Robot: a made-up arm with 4 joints.
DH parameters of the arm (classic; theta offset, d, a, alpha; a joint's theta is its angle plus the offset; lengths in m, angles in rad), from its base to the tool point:
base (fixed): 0 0.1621 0 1.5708
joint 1: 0 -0.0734 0.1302 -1.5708
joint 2: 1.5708 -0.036 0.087 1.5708
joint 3: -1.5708 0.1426 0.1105 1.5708
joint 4: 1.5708 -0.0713 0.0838 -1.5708
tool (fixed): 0 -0.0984 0 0
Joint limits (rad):
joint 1: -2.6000..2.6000
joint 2: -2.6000..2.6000
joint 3: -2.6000..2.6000
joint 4: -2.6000..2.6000
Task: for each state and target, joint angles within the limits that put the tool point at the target. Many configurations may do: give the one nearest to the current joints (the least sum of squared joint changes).
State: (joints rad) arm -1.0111 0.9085 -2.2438 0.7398
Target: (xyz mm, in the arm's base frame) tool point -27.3 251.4 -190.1
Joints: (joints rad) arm -1.3643 0.8792 -1.6342 0.7128
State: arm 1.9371 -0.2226 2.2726 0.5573
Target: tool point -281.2 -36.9 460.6
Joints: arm 2.0506 -0.7315 2.5876 0.7175
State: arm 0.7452 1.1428 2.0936 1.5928
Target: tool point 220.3 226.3 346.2
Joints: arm 0.6246 0.5748 2.2682 1.8491
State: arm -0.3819 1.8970 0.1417 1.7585
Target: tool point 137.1 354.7 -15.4
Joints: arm -0.4992 0.7765 -0.2182 1.4450
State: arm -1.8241 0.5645 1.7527 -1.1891
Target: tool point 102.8 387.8 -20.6
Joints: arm -1.5691 0.2331 1.8704 -0.8507
